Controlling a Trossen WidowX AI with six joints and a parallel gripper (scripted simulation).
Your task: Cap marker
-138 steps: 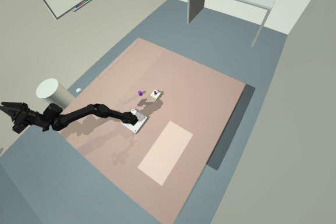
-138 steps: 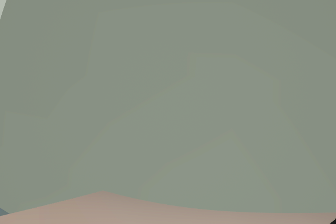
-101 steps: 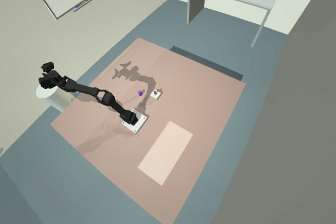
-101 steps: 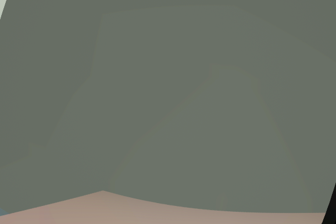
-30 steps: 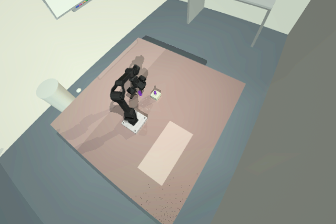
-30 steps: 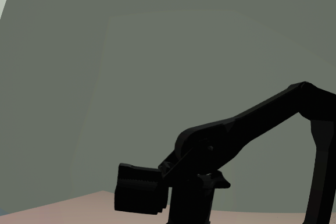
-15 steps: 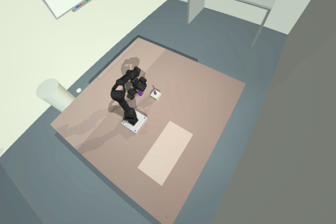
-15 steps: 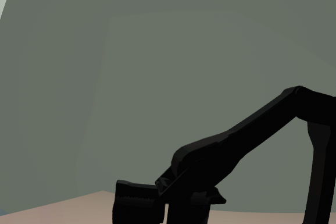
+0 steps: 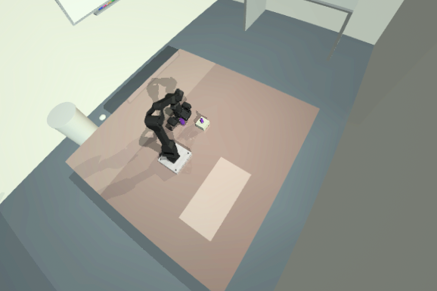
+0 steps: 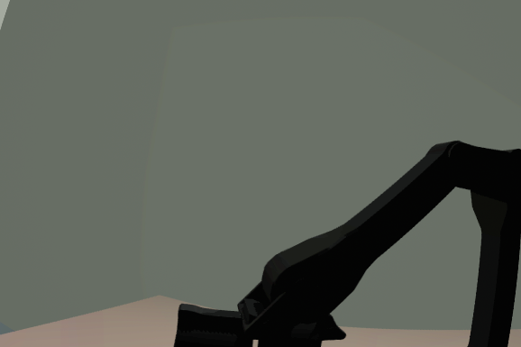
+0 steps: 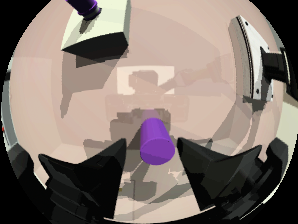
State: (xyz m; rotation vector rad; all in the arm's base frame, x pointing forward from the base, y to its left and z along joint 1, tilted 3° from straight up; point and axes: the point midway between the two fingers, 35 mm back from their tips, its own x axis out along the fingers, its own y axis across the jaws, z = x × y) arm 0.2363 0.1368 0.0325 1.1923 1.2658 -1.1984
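The purple cap lies 1 cm below my gripper tip.
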